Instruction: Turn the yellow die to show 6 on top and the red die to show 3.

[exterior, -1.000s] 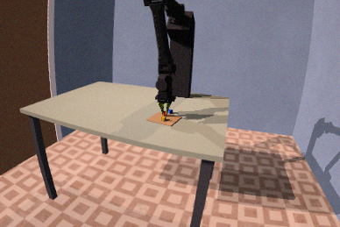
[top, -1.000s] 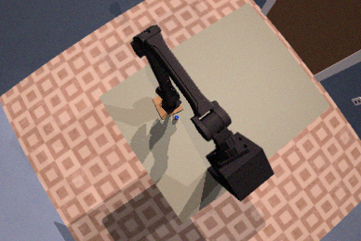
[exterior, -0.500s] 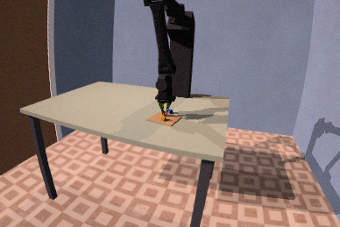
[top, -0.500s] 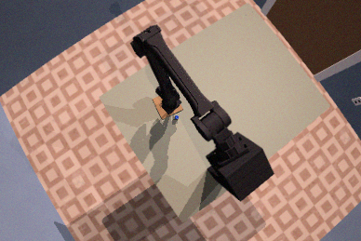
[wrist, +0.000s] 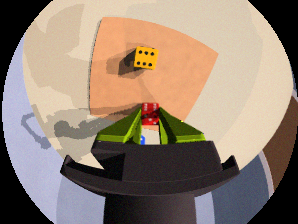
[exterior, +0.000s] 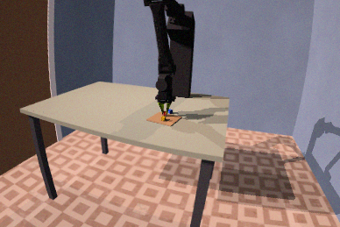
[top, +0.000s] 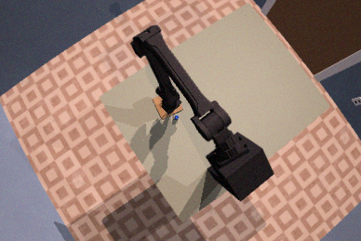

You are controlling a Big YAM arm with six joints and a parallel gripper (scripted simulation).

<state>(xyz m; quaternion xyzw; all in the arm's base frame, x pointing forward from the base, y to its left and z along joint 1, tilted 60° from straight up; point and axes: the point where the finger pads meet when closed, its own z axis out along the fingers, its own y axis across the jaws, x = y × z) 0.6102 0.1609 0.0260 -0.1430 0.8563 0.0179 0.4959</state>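
Right now my hand is right at the red die. From my hand the other things lie so: yellow die: 50 mm ahead, 40 mm to the left, 10 mm below; then blue die: 70 mm behind, 10 mm to the right, 10 mm below; then orange mat: 30 mm ahead, 20 mm to the left, 20 mm below.
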